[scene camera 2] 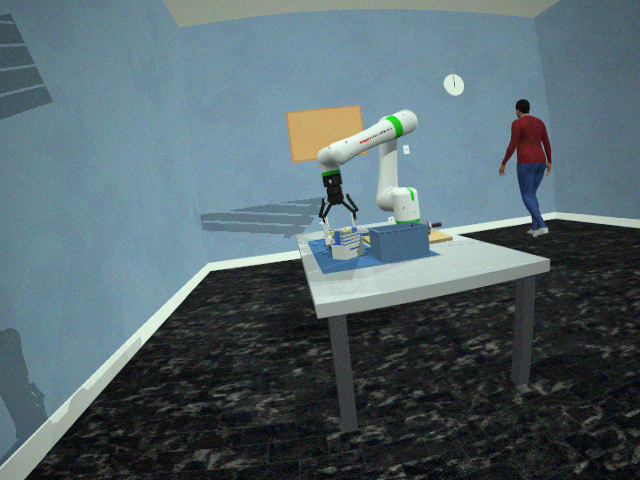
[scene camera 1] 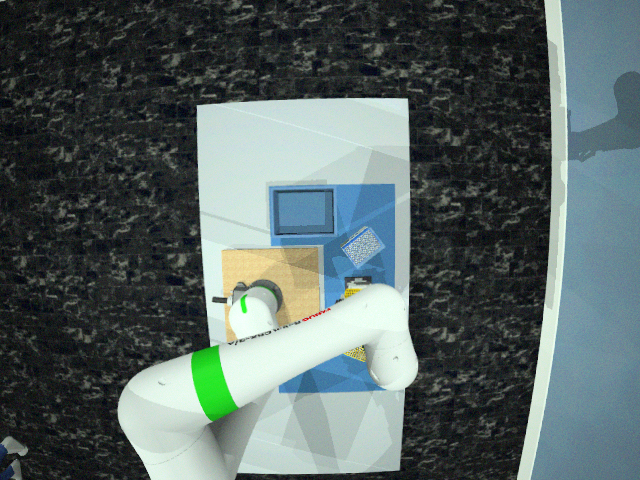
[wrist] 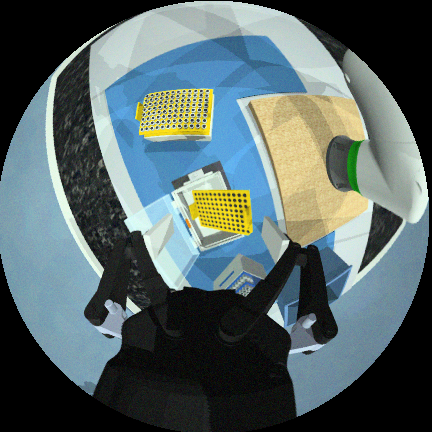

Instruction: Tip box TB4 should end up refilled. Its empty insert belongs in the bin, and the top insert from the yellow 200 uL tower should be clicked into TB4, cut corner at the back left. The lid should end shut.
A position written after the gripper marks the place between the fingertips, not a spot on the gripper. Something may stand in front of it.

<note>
The gripper [wrist: 217,224] is open, with nothing in its grasp. Also in view: a yellow insert [wrist: 225,209]. Also in view: a lid [wrist: 173,262] and a blue bin [scene camera 1: 309,211].
The blue bin is seen too in the wrist view [wrist: 336,271].
</note>
